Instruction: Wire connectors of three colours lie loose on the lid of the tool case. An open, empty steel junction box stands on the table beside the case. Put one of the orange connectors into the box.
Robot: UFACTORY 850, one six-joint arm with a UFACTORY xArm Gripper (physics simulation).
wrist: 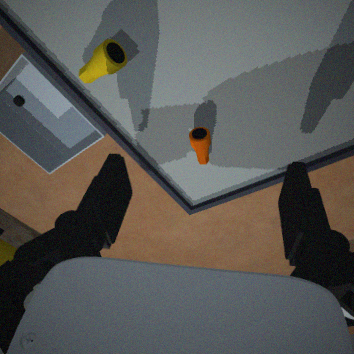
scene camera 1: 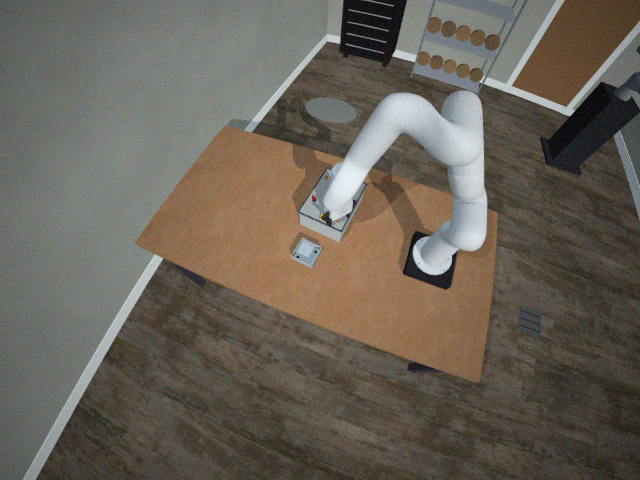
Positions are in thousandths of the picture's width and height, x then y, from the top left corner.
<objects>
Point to a tool case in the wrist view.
753,247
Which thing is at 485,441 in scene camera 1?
A tool case.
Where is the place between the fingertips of the gripper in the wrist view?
572,499
</objects>
